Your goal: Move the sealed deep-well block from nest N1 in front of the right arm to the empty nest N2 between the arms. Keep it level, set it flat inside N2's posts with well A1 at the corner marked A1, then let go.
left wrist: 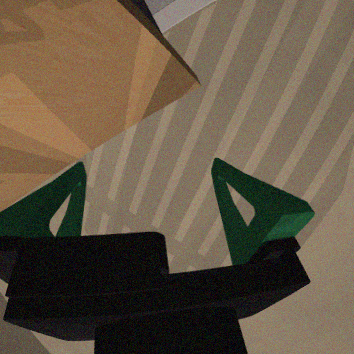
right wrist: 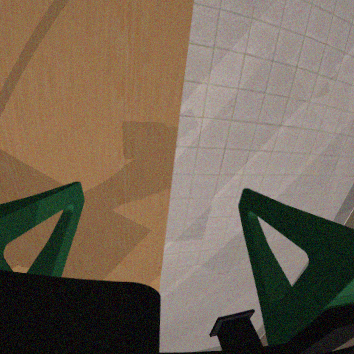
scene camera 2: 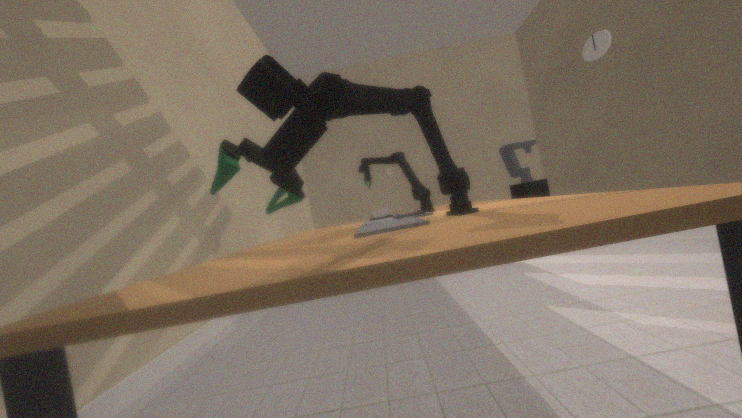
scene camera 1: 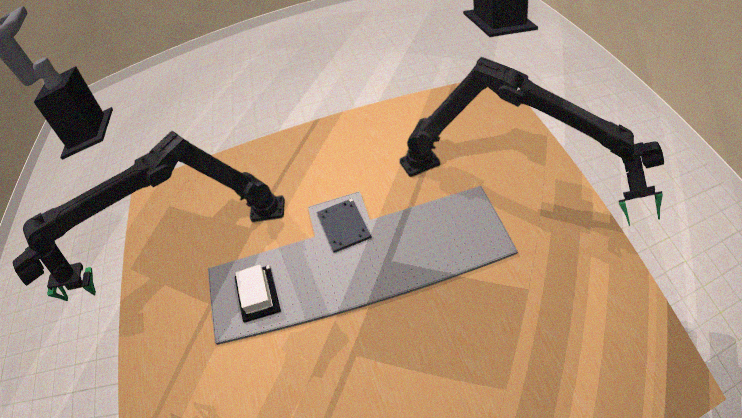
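Pixels of known places: left gripper, between the fingertips: (left wrist: 150,165) (scene camera 2: 242,203) (scene camera 1: 644,222); right gripper, between the fingertips: (right wrist: 162,193) (scene camera 2: 368,187) (scene camera 1: 81,296); left arm's base, origin of its link: (scene camera 2: 461,213) (scene camera 1: 419,163); right arm's base, origin of its link: (scene camera 2: 427,211) (scene camera 1: 267,210).
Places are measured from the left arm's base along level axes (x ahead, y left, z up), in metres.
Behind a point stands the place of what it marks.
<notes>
The white sealed deep-well block (scene camera 1: 253,288) @[z 0.067, x 0.253, y -0.649 m] sits in the black nest N1 (scene camera 1: 275,302) @[z 0.025, x 0.298, y -0.607 m] at the left end of the grey plate in scene camera 1. The dark nest N2 (scene camera 1: 343,225) @[z 0.024, x 0.137, y -0.329 m] stands empty near the middle, with small posts at its corners and a small white mark (scene camera 1: 351,199) @[z 0.026, x 0.055, y -0.270 m] at its top right corner; the lettering is too small to read. My right gripper (scene camera 1: 80,295) @[z 0.300, x 0.225, y -1.124 m] (right wrist: 162,193) @[z 0.300, x 0.225, y -1.124 m] is open and empty, in the air to the left of N1 and apart from the block. My left gripper (scene camera 1: 644,221) @[z 0.145, x 0.663, y 0.427 m] (scene camera 2: 239,202) @[z 0.145, x 0.663, y 0.427 m] (left wrist: 150,165) @[z 0.145, x 0.663, y 0.427 m] is open and empty, far to the right of both nests.
The grey perforated plate (scene camera 1: 441,233) @[z 0.013, x 0.300, y -0.082 m] (scene camera 2: 392,225) @[z 0.013, x 0.315, y 0.034 m] lies on the wooden table (scene camera 1: 290,373) @[z 0.000, x 0.514, y -0.643 m] (scene camera 2: 290,255) @[z 0.000, x 0.672, y 0.175 m]. Two black pedestals (scene camera 1: 71,111) (scene camera 1: 502,15) stand beyond the table, the left one bearing a grey device (scene camera 1: 18,49). Shadows cross the table.
</notes>
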